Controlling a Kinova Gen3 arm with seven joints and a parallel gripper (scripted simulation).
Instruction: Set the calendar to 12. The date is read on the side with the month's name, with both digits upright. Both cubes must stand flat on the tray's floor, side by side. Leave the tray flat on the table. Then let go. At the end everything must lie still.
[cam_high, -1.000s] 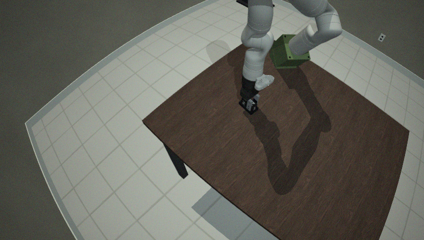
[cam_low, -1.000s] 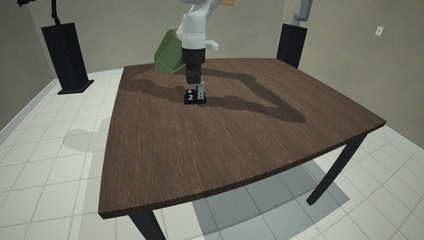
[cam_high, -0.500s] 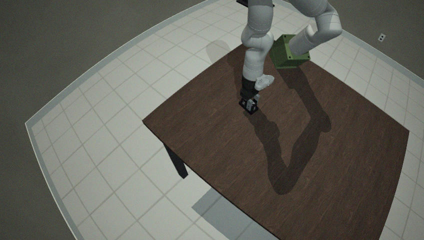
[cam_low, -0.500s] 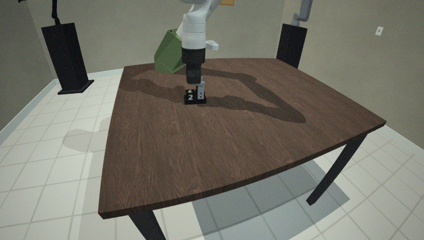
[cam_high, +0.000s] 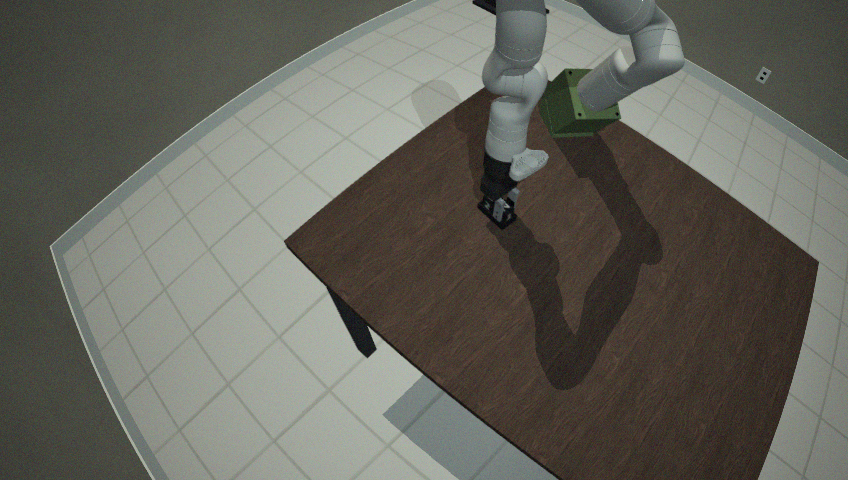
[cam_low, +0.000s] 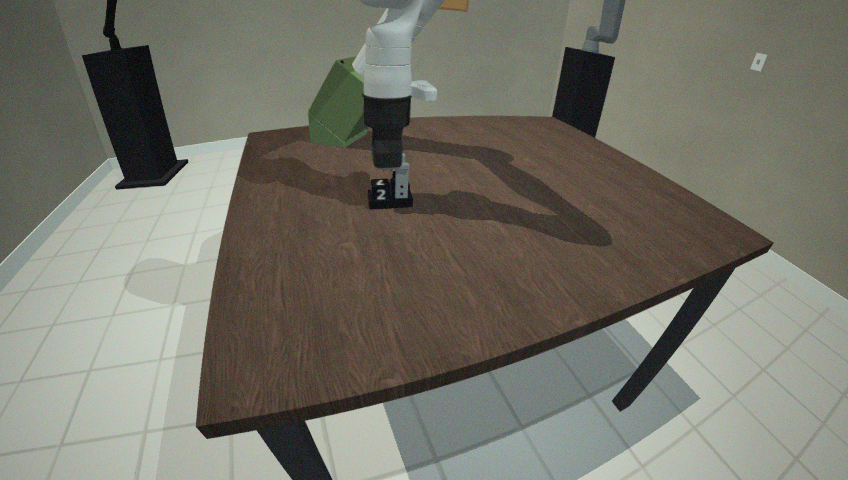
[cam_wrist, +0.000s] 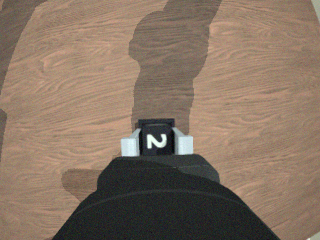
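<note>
Right now my hand is 3 cm above the black tray and 2 cm to the left of it.
</note>
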